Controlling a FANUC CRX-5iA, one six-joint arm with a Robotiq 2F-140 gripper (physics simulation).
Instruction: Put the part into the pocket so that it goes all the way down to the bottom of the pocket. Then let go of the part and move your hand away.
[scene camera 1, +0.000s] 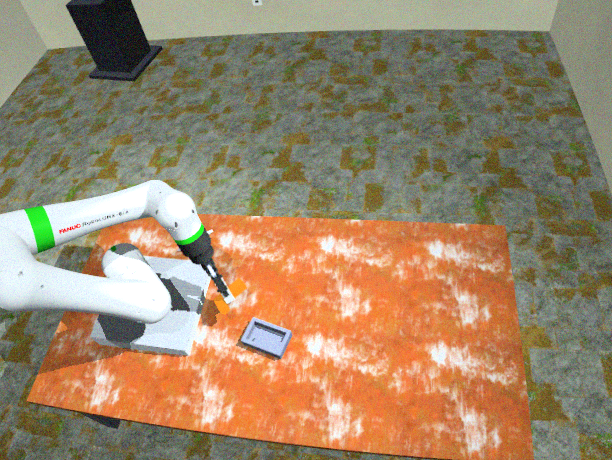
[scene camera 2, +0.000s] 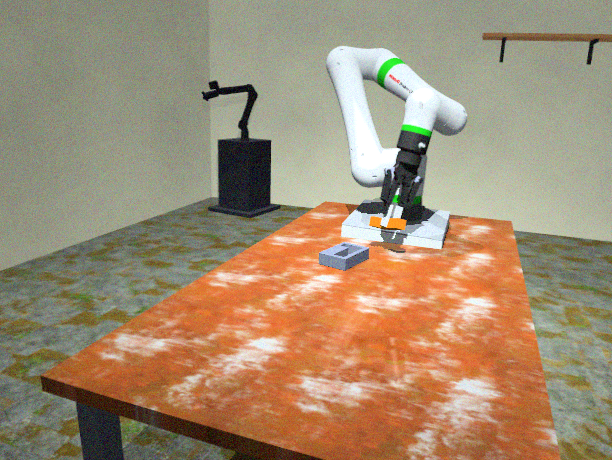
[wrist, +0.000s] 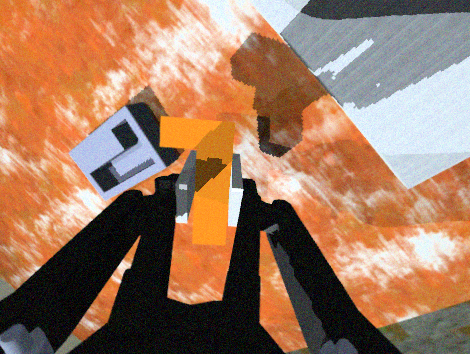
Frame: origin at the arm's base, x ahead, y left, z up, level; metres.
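Seen in the pictures: gripper, fingertip midpoint: (scene camera 1: 228, 297) (scene camera 2: 388, 227) (wrist: 214, 166).
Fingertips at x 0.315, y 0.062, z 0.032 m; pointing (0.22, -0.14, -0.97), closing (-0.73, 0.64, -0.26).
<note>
Pixels of each thing's top centre, then the offset from my fingertips to it. Level surfaces: height alone.
- orange L-shaped block, middle of its top: (wrist: 183, 196) (scene camera 2: 387, 214) (scene camera 1: 229, 292) dx +0.015, dy +0.000, dz +0.044 m
- light blue-grey pocket block, middle of its top: (wrist: 113, 159) (scene camera 2: 344, 249) (scene camera 1: 265, 335) dx +0.151, dy -0.076, dz -0.049 m
- white table, its level: dz -0.085 m
The part is an orange L-shaped block (scene camera 1: 237, 288) (scene camera 2: 397, 225) (wrist: 210, 225). My gripper (scene camera 1: 229, 298) (scene camera 2: 390, 220) (wrist: 214, 166) is shut on its long leg, with one pale fingertip pad on each side. The part hangs above the table, apart from the pocket block; its short leg points left in the wrist view. The light blue-grey pocket block (scene camera 1: 260, 349) (scene camera 2: 331, 260) (wrist: 95, 147) lies on the table, to the lower right of the gripper in scene camera 1 and to the left of the part in the wrist view. Its recess shows no part in it. The part's underside is hidden in the wrist view.
The arm's pale base plate (scene camera 1: 162, 345) (scene camera 2: 432, 242) (wrist: 425, 132) is close beside the gripper. The orange and white table (scene camera 1: 400, 310) (scene camera 2: 300, 340) carries it and the pocket block. A black pedestal (scene camera 1: 112, 40) (scene camera 2: 245, 175) stands on the floor beyond the table.
</note>
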